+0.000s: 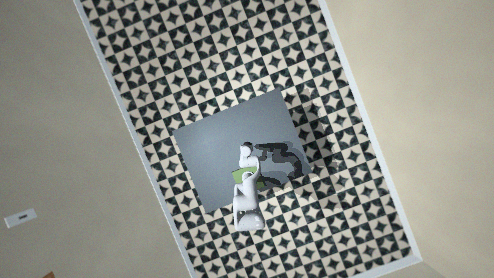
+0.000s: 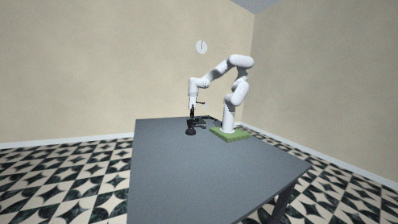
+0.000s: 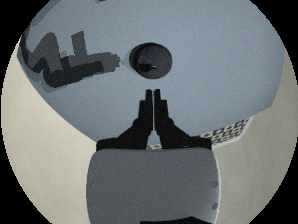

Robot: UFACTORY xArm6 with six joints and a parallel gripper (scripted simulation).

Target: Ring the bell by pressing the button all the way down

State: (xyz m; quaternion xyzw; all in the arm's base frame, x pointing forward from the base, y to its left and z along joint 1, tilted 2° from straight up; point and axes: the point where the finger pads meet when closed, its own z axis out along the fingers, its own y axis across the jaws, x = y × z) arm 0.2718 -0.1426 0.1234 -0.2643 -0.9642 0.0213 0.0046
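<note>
Right now my hand is 11 cm above the bell.
</note>
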